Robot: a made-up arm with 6 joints. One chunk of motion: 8 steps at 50 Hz.
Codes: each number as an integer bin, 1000 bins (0 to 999) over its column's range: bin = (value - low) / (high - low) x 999, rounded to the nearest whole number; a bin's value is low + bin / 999 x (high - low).
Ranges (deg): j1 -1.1..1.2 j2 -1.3..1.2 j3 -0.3..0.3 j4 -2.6..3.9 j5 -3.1..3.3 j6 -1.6..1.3
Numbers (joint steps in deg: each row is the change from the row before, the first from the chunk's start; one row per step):
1: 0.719 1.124 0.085 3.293 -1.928 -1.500
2: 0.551 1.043 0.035 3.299 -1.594 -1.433
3: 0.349 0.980 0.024 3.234 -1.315 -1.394
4: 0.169 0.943 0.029 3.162 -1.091 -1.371
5: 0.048 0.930 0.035 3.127 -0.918 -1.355
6: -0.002 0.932 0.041 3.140 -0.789 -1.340
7: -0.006 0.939 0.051 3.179 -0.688 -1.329
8: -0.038 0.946 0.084 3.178 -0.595 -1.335
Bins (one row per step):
1: 790 969 641 906 183 34
2: 717 936 558 907 235 58
3: 629 911 539 897 279 71
4: 551 896 548 886 314 79
5: 499 891 558 880 341 84
6: 477 892 568 882 361 90
7: 475 895 584 888 376 93
8: 461 898 639 888 391 91

